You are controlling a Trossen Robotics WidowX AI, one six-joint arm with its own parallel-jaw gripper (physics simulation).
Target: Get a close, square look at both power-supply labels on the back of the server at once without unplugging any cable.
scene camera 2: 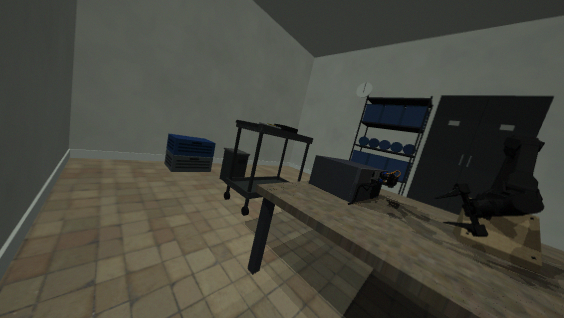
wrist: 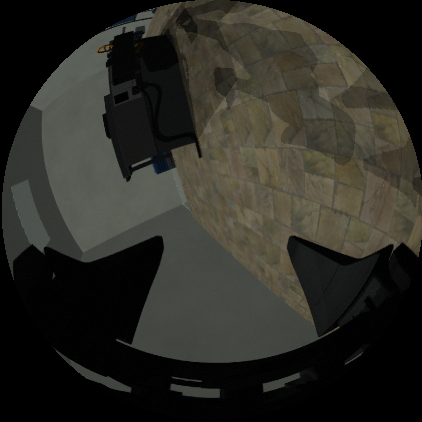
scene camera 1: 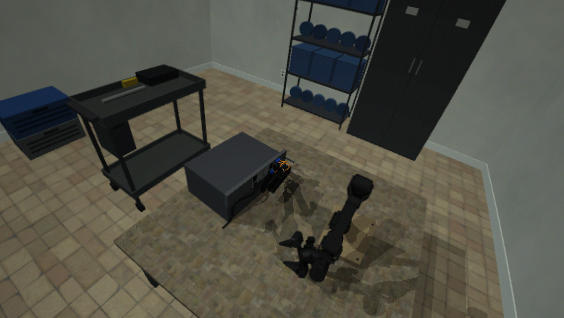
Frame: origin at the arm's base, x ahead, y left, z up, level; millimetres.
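Seen in the pictures: gripper, fingertip midpoint: (scene camera 2: 439, 209) (wrist: 227, 243) (scene camera 1: 281, 252).
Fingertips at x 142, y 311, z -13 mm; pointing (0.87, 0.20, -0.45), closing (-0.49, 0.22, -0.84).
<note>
A point is followed by its place in that frame.
The dark grey server (scene camera 1: 235, 160) {x 621, y 43, z 53 mm} (scene camera 2: 336, 176) {x 613, y 252, z -37 mm} (wrist: 132, 125) {x 477, y 160, z 9 mm} lies on the table (scene camera 1: 200, 265) {x 425, y 508, z -152 mm} (scene camera 2: 320, 220) {x 443, y 648, z -151 mm} (wrist: 320, 175) {x 141, y 303, z -151 mm}. Its back faces the arm's side. In the wrist view it is in the upper left, slanted and seen obliquely. A black cable (scene camera 1: 234, 207) {x 484, y 209, z -80 mm} (scene camera 2: 361, 188) {x 480, y 174, z -67 mm} (wrist: 157, 120) {x 479, y 169, z -58 mm} hangs from the back and reaches the table. Orange cable loops (scene camera 1: 284, 165) {x 401, y -114, z 38 mm} (scene camera 2: 397, 174) {x 364, y -93, z 58 mm} (wrist: 104, 49) and other dark cables crowd the far part. The power-supply labels cannot be made out. My gripper (scene camera 1: 283, 253) {x 142, y 311, z -12 mm} (scene camera 2: 440, 210) {x 142, y 311, z -12 mm} (wrist: 227, 243) {x 142, y 311, z -12 mm} is open and empty, apart from the server.
The arm stands on a wooden board (scene camera 2: 500, 242) {x -69, y 77, z -93 mm}. A black cart (scene camera 1: 204, 83) (scene camera 2: 257, 162) stands behind the server. A shelf rack (scene camera 1: 320, 114) (scene camera 2: 400, 101) and a dark cabinet (scene camera 1: 400, 90) (scene camera 2: 450, 150) stand by the wall. Crates (scene camera 1: 37, 107) (scene camera 2: 192, 145) are on the floor.
</note>
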